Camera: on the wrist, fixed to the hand. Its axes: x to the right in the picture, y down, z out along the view.
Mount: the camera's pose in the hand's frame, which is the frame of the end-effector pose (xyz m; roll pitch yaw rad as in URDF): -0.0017 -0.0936 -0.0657 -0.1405 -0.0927 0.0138
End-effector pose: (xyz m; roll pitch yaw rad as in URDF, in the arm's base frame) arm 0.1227 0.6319 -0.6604 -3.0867 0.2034 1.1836
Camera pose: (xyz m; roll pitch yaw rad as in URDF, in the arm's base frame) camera 0.0443 0.6775 -0.5908 3.0544 0.2967 1.1746
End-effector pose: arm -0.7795 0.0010 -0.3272 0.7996 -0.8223 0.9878
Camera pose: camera -0.7195 0.0591 -0.4053 0.7286 -0.8948 0.8969
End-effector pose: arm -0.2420 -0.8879 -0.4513 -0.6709 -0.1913 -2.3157
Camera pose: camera -0.3239 -0.8083 -0.4450 -0.8264 -0.2548 -2.2451
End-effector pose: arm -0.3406 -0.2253 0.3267 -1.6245 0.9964 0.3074
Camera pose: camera -0.2455 -0.2587 0.3808 -1.6186 1.0084 0.4802
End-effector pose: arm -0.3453 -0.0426 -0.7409 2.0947 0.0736 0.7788
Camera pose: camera -0.4219 0.0275 -0.7888 1.9469 0.1077 0.6912
